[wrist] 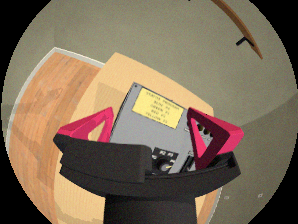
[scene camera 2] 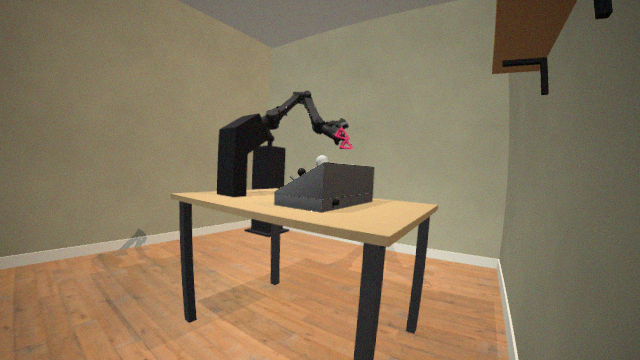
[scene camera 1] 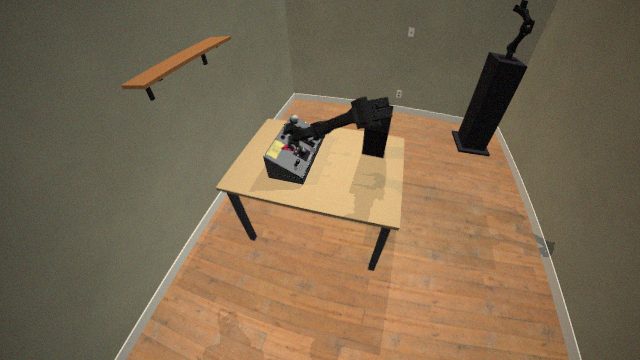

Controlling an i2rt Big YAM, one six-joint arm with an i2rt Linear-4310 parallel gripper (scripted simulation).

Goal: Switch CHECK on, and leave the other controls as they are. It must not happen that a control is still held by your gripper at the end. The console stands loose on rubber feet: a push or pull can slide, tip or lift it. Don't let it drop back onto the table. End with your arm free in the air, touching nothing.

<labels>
A grey console shows in the wrist view, in scene camera 2 (329, 186) and in scene camera 1. One and the same spot on the grey console: (wrist: 146, 117) is (scene camera 1: 279, 154).
</labels>
